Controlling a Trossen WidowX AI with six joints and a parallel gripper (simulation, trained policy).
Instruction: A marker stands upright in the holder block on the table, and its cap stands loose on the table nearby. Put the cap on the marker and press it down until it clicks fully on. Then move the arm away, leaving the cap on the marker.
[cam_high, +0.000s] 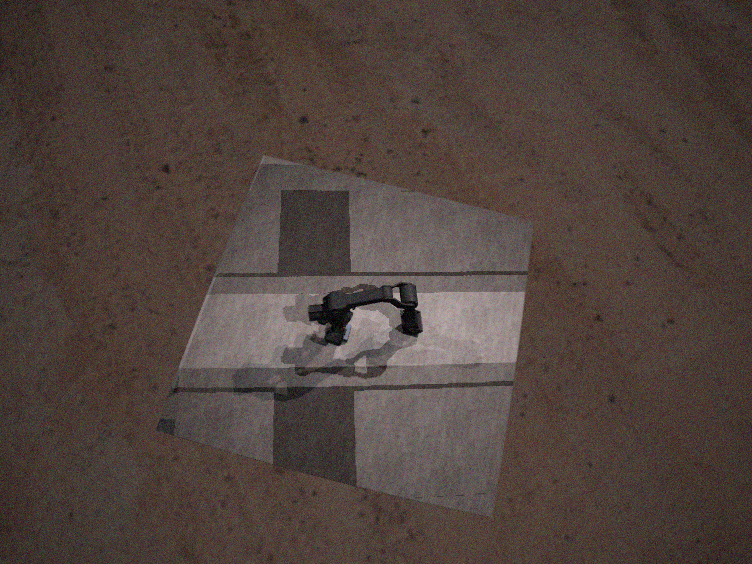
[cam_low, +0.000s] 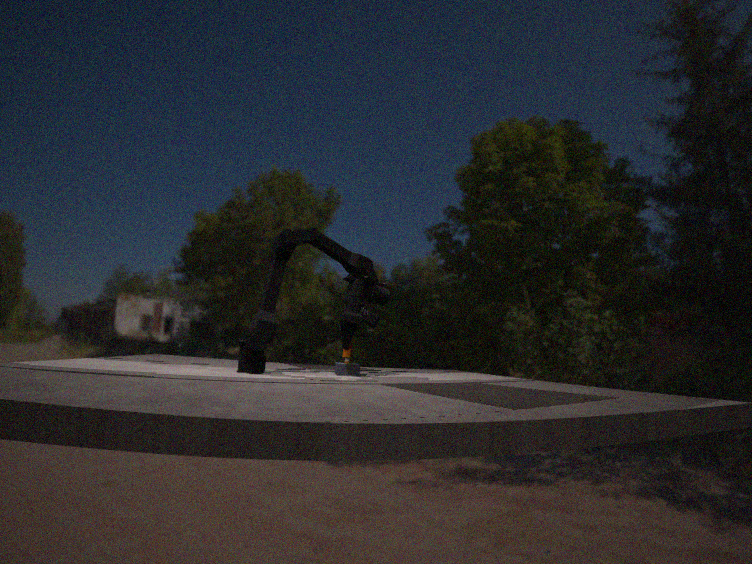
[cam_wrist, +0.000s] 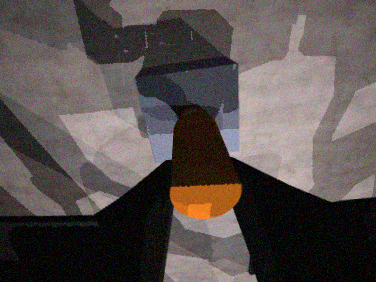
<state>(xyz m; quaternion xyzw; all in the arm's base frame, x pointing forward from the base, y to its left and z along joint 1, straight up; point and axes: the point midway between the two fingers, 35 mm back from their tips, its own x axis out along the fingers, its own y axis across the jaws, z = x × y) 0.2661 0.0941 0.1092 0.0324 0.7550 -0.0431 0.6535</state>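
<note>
Now: gripper tip 1 cm short of the orange cap. The rest, counted from my gripper tip: holder block (1 cm ahead, 6 cm below).
</note>
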